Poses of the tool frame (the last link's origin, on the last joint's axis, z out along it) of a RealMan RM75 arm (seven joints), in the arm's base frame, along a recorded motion.
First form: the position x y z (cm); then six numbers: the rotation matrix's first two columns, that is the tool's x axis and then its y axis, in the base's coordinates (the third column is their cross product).
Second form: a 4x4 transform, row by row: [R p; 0 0 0 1], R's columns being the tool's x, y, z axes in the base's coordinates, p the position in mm. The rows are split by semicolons. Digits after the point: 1 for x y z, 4 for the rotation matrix.
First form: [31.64 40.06 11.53 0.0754 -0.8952 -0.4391 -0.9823 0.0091 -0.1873]
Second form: 0.0754 -0.9823 0.1717 316.4; -0.8952 0.0091 0.4455 400.6; -0.4391 -0.1873 -0.8787 115.3; 0 0 0 1
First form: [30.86 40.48 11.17 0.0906 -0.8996 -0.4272 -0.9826 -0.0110 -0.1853]
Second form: 0.0906 -0.9826 0.1620 308.6; -0.8996 -0.0110 0.4366 404.8; -0.4272 -0.1853 -0.8849 111.7; 0 0 0 1
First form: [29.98 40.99 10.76 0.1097 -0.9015 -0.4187 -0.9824 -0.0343 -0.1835]
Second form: 0.1097 -0.9824 0.1511 299.8; -0.9015 -0.0343 0.4315 409.9; -0.4187 -0.1835 -0.8894 107.6; 0 0 0 1
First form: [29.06 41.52 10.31 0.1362 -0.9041 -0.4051 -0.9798 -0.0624 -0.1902]
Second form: 0.1362 -0.9798 0.1467 290.6; -0.9041 -0.0624 0.4228 415.2; -0.4051 -0.1902 -0.8943 103.1; 0 0 0 1
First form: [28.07 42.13 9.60 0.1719 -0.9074 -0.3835 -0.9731 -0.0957 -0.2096]
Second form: 0.1719 -0.9731 0.1535 280.7; -0.9074 -0.0957 0.4092 421.3; -0.3835 -0.2096 -0.8994 96.0; 0 0 0 1
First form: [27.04 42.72 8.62 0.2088 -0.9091 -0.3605 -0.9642 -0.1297 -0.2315]
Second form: 0.2088 -0.9642 0.1637 270.4; -0.9091 -0.1297 0.3959 427.2; -0.3605 -0.2315 -0.9036 86.2; 0 0 0 1
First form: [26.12 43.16 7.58 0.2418 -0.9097 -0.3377 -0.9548 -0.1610 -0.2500]
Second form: 0.2418 -0.9548 0.1731 261.2; -0.9097 -0.1610 0.3829 431.6; -0.3377 -0.2500 -0.9075 75.8; 0 0 0 1
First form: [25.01 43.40 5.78 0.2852 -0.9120 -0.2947 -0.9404 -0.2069 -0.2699]
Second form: 0.2852 -0.9404 0.1852 250.1; -0.9120 -0.2069 0.3541 434.0; -0.2947 -0.2699 -0.9167 57.8; 0 0 0 1
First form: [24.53 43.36 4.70 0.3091 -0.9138 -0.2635 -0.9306 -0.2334 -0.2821]
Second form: 0.3091 -0.9306 0.1963 245.3; -0.9138 -0.2334 0.3324 433.6; -0.2635 -0.2821 -0.9225 47.0; 0 0 0 1
